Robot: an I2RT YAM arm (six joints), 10 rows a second.
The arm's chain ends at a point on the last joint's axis. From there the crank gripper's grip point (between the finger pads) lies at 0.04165 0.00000 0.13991 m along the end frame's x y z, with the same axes.
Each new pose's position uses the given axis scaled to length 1; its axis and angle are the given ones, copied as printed.
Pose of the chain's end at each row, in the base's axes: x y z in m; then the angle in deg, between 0 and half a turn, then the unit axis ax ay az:
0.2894, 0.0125, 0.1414, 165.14, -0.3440, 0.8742, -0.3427
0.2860, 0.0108, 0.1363, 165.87, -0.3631, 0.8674, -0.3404
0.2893, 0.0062, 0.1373, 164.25, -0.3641, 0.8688, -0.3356
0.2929, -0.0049, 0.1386, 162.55, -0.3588, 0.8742, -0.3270
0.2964, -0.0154, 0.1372, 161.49, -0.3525, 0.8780, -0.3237
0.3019, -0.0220, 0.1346, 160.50, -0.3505, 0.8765, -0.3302
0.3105, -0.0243, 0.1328, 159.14, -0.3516, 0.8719, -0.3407
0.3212, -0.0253, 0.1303, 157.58, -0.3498, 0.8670, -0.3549
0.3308, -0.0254, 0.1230, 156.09, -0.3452, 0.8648, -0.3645
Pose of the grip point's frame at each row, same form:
0.3226, -0.0859, 0.0388, 165.14, -0.3440, 0.8742, -0.3427
0.3201, -0.0875, 0.0339, 165.87, -0.3631, 0.8674, -0.3404
0.3266, -0.0897, 0.0337, 164.25, -0.3641, 0.8688, -0.3356
0.3324, -0.0976, 0.0330, 162.55, -0.3588, 0.8742, -0.3270
0.3371, -0.1066, 0.0307, 161.49, -0.3525, 0.8780, -0.3237
0.3450, -0.1137, 0.0295, 160.50, -0.3505, 0.8765, -0.3302
0.3574, -0.1169, 0.0302, 159.14, -0.3516, 0.8719, -0.3407
0.3722, -0.1194, 0.0311, 157.58, -0.3498, 0.8670, -0.3549
0.3850, -0.1202, 0.0261, 156.09, -0.3452, 0.8648, -0.3645

